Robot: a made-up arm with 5 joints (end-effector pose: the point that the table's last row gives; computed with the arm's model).
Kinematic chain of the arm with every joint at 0, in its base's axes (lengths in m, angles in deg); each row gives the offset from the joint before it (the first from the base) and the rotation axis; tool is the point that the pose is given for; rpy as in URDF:
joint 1: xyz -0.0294 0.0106 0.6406 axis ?
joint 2: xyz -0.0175 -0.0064 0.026 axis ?
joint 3: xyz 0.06 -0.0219 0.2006 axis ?
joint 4: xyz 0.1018 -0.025 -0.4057 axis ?
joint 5: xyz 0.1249 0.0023 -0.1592 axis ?
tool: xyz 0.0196 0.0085 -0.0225 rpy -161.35 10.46 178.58
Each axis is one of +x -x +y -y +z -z.
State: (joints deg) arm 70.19 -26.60 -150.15 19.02 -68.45
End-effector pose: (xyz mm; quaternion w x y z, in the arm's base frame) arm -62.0 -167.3 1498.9 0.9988 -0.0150 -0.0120 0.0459
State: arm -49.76 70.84 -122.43 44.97 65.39
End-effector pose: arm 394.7 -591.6 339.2 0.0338 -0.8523 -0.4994 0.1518
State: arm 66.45 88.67 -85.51 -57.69 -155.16
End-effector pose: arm 205.4 422.9 179.5 0.4377 -0.7998 -0.3686 -0.1814
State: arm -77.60 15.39 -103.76 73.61 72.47
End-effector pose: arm 51.6 -670.5 794.0 0.0069 -0.9685 -0.2136 0.1281
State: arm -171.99 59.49 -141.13 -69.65 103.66
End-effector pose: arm -610.3 1.6 979.6 0.7590 0.2410 -0.3439 -0.4977
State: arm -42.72 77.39 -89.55 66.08 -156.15
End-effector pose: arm 149.5 -223.8 86.0 0.2250 -0.6674 0.5668 0.4274
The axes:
joint 1: +z
joint 2: +y
joint 3: +y
joint 4: +y
joint 5: -z

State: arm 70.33 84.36 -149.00 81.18 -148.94
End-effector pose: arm 233.4 602.6 341.1 0.0104 -0.9347 -0.2770 0.2225
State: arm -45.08 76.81 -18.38 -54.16 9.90
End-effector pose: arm -40.2 -43.7 162.8 0.0322 -0.4723 -0.8634 0.1745
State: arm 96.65 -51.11 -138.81 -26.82 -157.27
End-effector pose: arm 79.2 -477.9 1305.0 0.7936 0.3435 0.0295 -0.5014
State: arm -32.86 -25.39 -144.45 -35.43 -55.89
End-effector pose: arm -274.2 133.0 1400.2 0.6777 0.0904 -0.3839 -0.6206
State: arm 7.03 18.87 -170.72 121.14 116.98
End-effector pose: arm 381.2 -11.6 1149.6 0.0362 0.8315 0.5495 0.0737
